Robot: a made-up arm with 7 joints.
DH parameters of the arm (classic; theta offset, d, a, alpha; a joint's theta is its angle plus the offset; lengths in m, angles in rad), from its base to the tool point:
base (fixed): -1.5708 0.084 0 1.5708
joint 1: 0 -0.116 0.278 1.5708
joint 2: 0 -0.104 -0.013 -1.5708
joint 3: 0 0.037 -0.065 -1.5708
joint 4: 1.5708 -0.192 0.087 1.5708
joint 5: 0 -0.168 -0.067 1.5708
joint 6: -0.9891 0 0.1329 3.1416
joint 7: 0.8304 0 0.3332 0
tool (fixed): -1.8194 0.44 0 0
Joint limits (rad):
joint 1: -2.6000..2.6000
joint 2: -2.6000..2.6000
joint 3: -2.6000..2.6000
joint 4: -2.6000..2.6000
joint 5: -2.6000..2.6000
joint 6: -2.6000..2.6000
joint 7: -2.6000..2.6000
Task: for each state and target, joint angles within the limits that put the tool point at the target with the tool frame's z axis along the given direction. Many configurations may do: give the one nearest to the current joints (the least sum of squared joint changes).
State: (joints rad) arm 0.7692 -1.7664 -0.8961 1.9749 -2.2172 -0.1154 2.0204
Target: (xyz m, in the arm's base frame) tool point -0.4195 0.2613 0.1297 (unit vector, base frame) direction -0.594 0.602 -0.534
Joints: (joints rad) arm 0.3665 -0.8007 -0.4892 1.3925 -2.3411 -0.0185 1.9575
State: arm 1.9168 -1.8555 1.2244 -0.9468 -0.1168 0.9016 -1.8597
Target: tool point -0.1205 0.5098 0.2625 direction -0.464 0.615 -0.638
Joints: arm 2.1674 -1.3248 0.8398 -1.3714 -0.3277 1.7265 -2.2972
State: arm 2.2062 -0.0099 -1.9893 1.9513 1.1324 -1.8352 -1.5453
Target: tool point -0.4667 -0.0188 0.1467 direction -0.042 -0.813 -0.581
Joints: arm 1.7993 -0.2802 -2.4718 1.7390 1.5078 -1.3328 -2.2448
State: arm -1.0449 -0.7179 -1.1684 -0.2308 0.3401 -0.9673 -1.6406
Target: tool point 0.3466 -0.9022 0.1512 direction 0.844 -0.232 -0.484
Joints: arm -0.9097 -0.9731 -1.6865 0.0330 -0.0414 -1.0585 -1.3843
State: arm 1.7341 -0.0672 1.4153 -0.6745 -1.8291 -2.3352 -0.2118
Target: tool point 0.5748 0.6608 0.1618 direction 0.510 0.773 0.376
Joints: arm 2.0439 0.0539 1.2341 -0.9118 -2.0387 -2.0862 -0.4692
